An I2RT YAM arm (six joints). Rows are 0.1 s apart.
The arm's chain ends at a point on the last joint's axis. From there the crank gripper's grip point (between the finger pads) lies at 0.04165 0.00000 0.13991 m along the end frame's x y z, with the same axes.
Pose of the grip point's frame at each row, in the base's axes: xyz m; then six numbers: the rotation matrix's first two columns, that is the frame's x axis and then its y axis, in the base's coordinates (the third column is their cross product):
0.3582, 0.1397, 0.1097, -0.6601, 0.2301, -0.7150, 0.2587, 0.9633, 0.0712
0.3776, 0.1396, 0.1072, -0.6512, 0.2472, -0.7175, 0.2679, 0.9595, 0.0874
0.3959, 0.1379, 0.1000, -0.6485, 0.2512, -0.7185, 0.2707, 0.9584, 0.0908
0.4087, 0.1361, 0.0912, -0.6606, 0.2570, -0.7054, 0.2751, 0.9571, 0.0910
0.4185, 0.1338, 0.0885, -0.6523, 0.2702, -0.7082, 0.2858, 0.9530, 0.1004
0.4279, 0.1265, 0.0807, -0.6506, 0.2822, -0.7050, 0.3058, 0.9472, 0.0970
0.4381, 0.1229, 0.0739, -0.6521, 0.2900, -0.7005, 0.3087, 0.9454, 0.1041
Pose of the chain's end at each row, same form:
0.2870, 0.1494, 0.2368, -0.6601, 0.2301, -0.7150, 0.2587, 0.9633, 0.0712
0.3054, 0.1482, 0.2338, -0.6512, 0.2472, -0.7175, 0.2679, 0.9595, 0.0874
0.3234, 0.1464, 0.2264, -0.6485, 0.2512, -0.7185, 0.2707, 0.9584, 0.0908
0.3385, 0.1441, 0.2189, -0.6606, 0.2570, -0.7054, 0.2751, 0.9571, 0.0910
0.3474, 0.1417, 0.2158, -0.6523, 0.2702, -0.7082, 0.2858, 0.9530, 0.1004
0.3577, 0.1361, 0.2084, -0.6506, 0.2822, -0.7050, 0.3058, 0.9472, 0.0970
0.3684, 0.1316, 0.2019, -0.6521, 0.2900, -0.7005, 0.3087, 0.9454, 0.1041

